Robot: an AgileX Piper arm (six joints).
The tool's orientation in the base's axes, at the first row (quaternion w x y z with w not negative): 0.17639, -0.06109, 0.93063, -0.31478
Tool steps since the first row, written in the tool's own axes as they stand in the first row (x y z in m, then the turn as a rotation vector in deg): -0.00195, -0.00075, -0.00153, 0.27, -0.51, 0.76; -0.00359, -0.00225, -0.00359, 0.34, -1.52, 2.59; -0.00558, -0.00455, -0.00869, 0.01, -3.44, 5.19; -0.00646, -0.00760, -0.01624, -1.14, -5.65, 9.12
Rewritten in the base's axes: 0.00125, 0.00071, 0.00215, 0.03, -0.89, -0.33; 0.00203, 0.00105, 0.00506, 0.64, -2.75, -1.09; 0.00202, 0.00254, 0.01081, 1.90, -5.66, -1.75; 0.00007, 0.00458, 0.01850, 4.42, -9.38, -2.98
